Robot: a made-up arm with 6 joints. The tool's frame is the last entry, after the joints.
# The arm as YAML. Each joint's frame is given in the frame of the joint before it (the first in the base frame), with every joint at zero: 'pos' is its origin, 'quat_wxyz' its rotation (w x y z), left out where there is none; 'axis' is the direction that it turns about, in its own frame. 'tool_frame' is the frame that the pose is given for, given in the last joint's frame.
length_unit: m
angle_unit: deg
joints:
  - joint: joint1
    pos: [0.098, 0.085, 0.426]
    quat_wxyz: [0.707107, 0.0, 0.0, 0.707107]
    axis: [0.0, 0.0, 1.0]
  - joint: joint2
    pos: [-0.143, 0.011, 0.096]
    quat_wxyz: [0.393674, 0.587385, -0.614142, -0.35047]
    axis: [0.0, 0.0, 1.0]
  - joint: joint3
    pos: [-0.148, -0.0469, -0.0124]
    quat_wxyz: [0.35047, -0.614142, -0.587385, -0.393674]
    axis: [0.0, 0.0, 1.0]
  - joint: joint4
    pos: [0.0, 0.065, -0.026]
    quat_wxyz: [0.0, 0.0, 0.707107, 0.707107]
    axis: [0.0, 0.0, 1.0]
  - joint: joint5
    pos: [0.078, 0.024, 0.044]
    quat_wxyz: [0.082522, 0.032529, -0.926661, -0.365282]
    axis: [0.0, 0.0, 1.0]
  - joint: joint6
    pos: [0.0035, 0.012, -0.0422]
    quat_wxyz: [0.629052, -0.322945, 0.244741, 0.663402]
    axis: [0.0, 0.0, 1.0]
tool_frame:
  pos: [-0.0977, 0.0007, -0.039]
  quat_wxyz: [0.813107, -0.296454, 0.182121, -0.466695]
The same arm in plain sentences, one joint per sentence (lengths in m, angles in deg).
The arm has six revolute joints in a row. What follows holds with every joint at zero, and every direction is one of the base frame's. Joint 1 lies 0.098 m along +x and 0.085 m along +y and 0.426 m along +z from the base frame's origin and rotates about +z. Joint 2 lies 0.011 m along -x and 0.143 m along -y and 0.096 m along +z from joint 1 and rotates about the direction (0.031999, -0.895265, -0.444383). Joint 3 lies 0.145 m along -x and 0.032 m along +y and 0.047 m along -z from joint 2 and rotates about +z. Joint 4 lies 0.065 m along +x and 0.026 m along -z from joint 3 and rotates about +x. Joint 5 lies 0.044 m along +x and 0.078 m along +y and 0.024 m along +z from joint 4 and rotates about the direction (-0.719518, -0.176704, 0.671617). Joint 6 lies 0.039 m along +x and 0.004 m along +y and 0.02 m along -z from joint 5 and rotates about +z. The tool frame, which is the frame that the pose is given for, lies 0.097 m along -x and 0.012 m along -y and 0.039 m along -z from joint 6; its axes are the base frame's turned by roll -40.71, pitch 1.12 and yaw -52.65 deg (as in URDF: about the fixed x, then y, then z).
